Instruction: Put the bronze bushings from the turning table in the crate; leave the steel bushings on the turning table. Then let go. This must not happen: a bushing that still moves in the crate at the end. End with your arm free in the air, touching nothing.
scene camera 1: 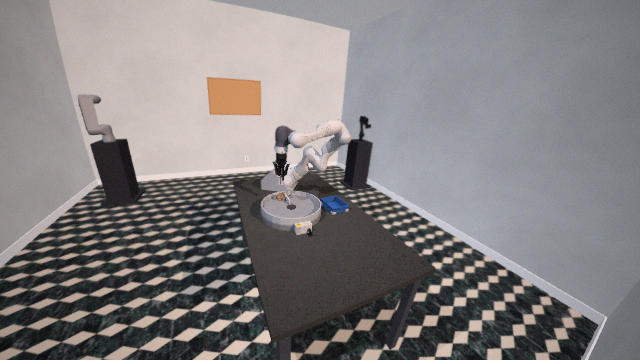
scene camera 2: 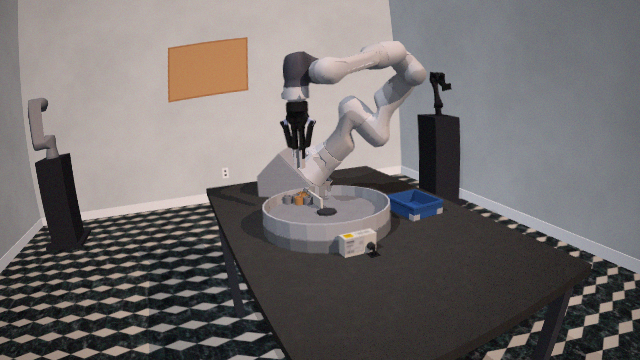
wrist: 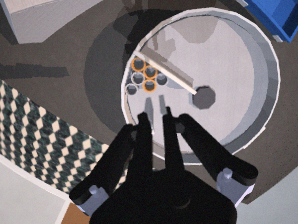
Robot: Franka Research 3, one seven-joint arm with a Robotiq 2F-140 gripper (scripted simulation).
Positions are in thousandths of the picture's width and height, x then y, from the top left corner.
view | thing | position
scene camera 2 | my gripper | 470, 468
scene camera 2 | blue crate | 632, 574
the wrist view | my gripper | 525, 462
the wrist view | round grey turning table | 743, 275
